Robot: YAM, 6 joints.
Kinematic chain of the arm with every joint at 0, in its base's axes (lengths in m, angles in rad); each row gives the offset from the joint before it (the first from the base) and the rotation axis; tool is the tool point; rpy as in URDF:
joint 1: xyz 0 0 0.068 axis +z
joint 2: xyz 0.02 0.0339 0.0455 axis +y
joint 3: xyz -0.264 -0.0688 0 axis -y
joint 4: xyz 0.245 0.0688 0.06 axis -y
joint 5: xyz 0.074 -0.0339 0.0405 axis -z
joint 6: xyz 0.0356 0 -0.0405 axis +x
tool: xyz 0 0 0 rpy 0 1.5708 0
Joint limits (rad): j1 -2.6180..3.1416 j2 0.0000..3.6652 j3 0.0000..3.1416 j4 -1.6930..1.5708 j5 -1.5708..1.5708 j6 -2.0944..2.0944
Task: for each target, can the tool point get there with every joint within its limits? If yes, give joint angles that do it. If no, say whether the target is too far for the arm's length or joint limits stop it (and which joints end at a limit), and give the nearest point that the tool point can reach.
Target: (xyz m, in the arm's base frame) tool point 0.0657 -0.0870 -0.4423
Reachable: no: joint limits stop it (at a limit: joint 2) | nearest point 0.0816 -0.1081 -0.3622 | short by 0.084 m
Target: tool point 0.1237 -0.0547 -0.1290
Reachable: yes | joints -0.5592 3.1774 1.1788 -1.2858 -0.5719 1.2302
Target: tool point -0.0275 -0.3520 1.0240
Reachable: no: too far | nearest point -0.0183 -0.2343 0.7012 | short by 0.344 m
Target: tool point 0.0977 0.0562 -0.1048
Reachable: yes | joints 0.5776 2.8881 0.2827 1.1901 0.1771 -0.7035
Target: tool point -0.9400 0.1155 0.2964
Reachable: no: too far | nearest point -0.6293 0.0773 0.2346 | short by 0.319 m
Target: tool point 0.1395 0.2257 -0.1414
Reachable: yes | joints 1.1408 2.8863 0.8482 1.0004 1.1677 0.7710
